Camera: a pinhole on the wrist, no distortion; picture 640 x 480 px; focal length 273.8 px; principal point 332.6 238.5 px. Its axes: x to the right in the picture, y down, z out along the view. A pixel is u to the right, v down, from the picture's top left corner.
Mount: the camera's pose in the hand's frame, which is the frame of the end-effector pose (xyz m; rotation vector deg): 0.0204 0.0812 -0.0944 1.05 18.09 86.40
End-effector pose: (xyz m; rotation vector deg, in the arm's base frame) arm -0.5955 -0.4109 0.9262 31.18 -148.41 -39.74
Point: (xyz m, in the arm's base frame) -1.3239 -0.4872 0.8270
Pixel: 295.2 14.7
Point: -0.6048 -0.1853 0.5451
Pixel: 194.3 450.1
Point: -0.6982 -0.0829 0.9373
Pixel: 492.3 389.3
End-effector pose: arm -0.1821 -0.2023 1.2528 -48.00 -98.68 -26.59
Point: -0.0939 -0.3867 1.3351
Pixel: behind the camera
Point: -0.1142 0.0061 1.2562
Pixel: 425.0 254.0
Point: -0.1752 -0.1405 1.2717
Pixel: 192.9 258.9
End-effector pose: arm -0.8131 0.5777 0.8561 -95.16 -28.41 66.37
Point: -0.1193 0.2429 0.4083
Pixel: behind the camera
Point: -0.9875 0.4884 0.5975
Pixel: 540.0 367.8
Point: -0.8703 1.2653 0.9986
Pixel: 9.4 37.7
